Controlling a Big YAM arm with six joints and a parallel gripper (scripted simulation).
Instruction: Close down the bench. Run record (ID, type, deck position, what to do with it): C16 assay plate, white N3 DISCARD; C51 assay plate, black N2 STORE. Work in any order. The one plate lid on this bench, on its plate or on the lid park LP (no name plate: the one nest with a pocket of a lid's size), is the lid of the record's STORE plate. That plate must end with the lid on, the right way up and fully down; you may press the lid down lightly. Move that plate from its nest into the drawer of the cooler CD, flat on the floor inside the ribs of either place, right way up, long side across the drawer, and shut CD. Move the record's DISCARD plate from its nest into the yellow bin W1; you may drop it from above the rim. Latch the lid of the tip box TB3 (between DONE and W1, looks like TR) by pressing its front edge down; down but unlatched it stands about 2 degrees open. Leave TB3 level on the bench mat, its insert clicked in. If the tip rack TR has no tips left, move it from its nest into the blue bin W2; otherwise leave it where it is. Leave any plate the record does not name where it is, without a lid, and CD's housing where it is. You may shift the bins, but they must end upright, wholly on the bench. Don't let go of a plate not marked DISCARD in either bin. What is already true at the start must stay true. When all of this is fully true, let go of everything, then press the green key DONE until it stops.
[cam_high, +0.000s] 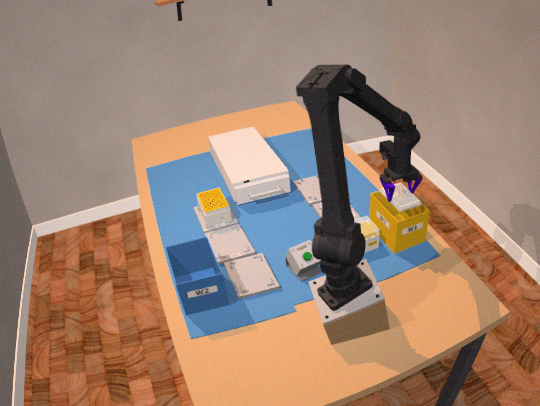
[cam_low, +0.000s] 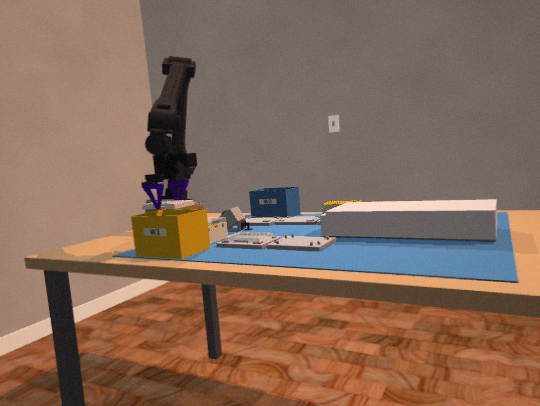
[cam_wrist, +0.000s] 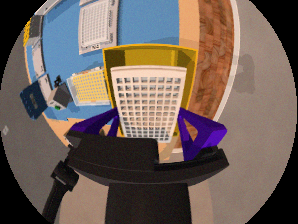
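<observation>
The white assay plate is right at my hand. Also, from my hand: tip box TB3 (150 mm to the left, 100 mm below, 20 mm ahead); then tip box lid (150 mm to the left, 90 mm below, 20 mm ahead); then yellow bin W1 (110 mm below).
</observation>
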